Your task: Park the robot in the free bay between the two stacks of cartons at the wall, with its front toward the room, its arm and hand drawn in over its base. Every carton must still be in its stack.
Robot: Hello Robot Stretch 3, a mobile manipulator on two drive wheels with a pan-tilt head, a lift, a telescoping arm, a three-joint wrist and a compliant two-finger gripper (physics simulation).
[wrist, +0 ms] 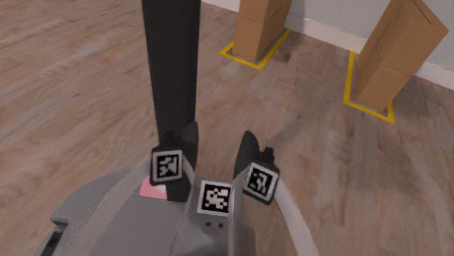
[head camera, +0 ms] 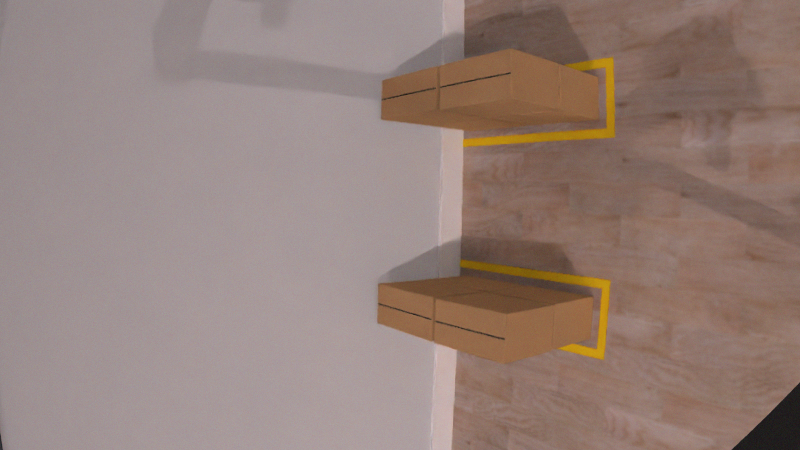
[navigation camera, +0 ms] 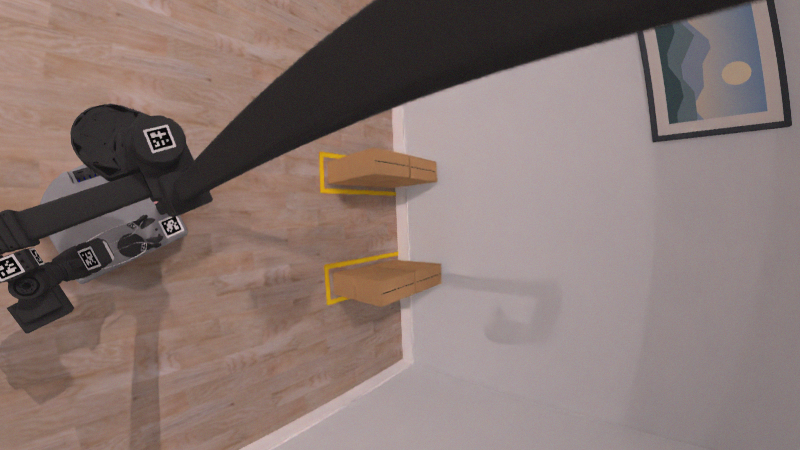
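Pixels of known places: gripper, fingertip midpoint: (navigation camera: 157,228); robot's base at its link origin: (navigation camera: 131,242).
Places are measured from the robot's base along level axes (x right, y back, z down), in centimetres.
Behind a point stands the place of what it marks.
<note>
Two tall stacks of brown cartons stand upright at the wall. The left stack (head camera: 475,321) @[x -101.2, y -11.1, z -36.1 cm] (navigation camera: 380,167) @[x -95.5, y -9.2, z -36.0 cm] (wrist: 255,30) and the right stack (head camera: 481,92) @[x -80.8, y -61.7, z -36.0 cm] (navigation camera: 386,279) @[x -77.2, y -57.5, z -35.6 cm] (wrist: 392,55) each stand inside a yellow floor outline. The bay floor (head camera: 531,207) @[x -104.1, y -41.7, z 0.0 cm] (navigation camera: 358,223) @[x -101.3, y -39.2, z 0.0 cm] (wrist: 312,65) lies between them against the wall. The grey robot base (navigation camera: 114,218) @[x 0.6, y 9.0, z -16.0 cm] (wrist: 132,227) is out in the room, apart from both stacks and outside the bay. My gripper (navigation camera: 149,232) @[x -7.8, y 1.7, z -37.3 cm] (wrist: 218,143) @[x -7.8, y 1.7, z -37.3 cm] is open and empty, drawn in over the base beside the mast (navigation camera: 335,83) @[x -11.7, y 6.4, z -114.7 cm] (wrist: 172,65).
The left yellow outline (head camera: 604,319) @[x -88.9, y -4.0, z -0.1 cm] (navigation camera: 322,173) @[x -89.4, y -4.7, z -0.1 cm] (wrist: 242,62) and right yellow outline (head camera: 610,97) @[x -66.8, y -59.5, z -0.2 cm] (navigation camera: 327,285) @[x -66.6, y -59.7, z -0.2 cm] (wrist: 370,111) edge the bay. A side wall meets the carton wall beyond the right stack. A framed picture (navigation camera: 736,72) @[x -151.6, y -3.0, z -173.3 cm] hangs high on the wall, toward the left.
</note>
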